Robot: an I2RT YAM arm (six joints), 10 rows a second.
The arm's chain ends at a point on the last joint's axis. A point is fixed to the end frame.
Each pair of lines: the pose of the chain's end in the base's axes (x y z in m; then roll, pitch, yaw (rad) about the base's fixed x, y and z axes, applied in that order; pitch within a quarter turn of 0, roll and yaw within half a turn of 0), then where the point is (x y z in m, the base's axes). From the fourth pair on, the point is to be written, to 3 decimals.
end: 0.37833, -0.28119, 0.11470, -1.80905, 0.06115, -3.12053
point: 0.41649 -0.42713 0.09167
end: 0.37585, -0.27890, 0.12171, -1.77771, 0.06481, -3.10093
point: 0.41667 -0.42479 0.10340
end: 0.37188, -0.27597, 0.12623, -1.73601, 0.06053, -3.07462
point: 0.41613 -0.42149 0.11393
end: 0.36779, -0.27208, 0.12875, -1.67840, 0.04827, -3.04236
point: 0.416 -0.417 0.125
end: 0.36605, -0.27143, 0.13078, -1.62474, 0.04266, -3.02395
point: 0.417 -0.415 0.134
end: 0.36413, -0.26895, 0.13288, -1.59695, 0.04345, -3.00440
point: 0.417 -0.412 0.141
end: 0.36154, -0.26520, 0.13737, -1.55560, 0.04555, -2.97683
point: 0.418 -0.406 0.151
